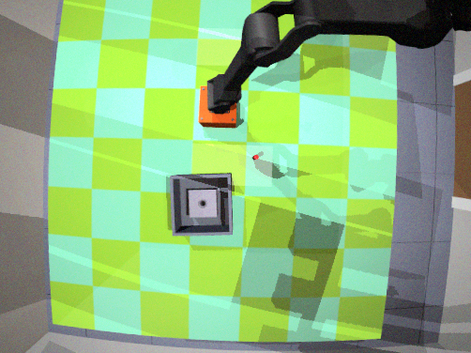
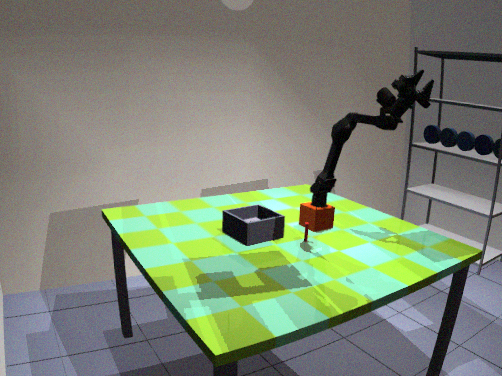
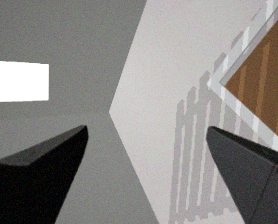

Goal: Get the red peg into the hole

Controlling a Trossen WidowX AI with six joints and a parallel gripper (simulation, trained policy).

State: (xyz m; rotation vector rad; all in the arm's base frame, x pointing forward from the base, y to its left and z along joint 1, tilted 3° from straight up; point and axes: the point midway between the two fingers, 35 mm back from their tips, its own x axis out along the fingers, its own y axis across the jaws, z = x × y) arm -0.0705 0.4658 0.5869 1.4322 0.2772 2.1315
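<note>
The red peg is 270 mm ahead of my gripper tip, 350 mm to the right of it and 680 mm below it. The rest, counted from my gripper tip: pale plate: 420 mm ahead, 520 mm to the right, 680 mm below; dark box: 420 mm ahead, 520 mm to the right, 700 mm below.
</note>
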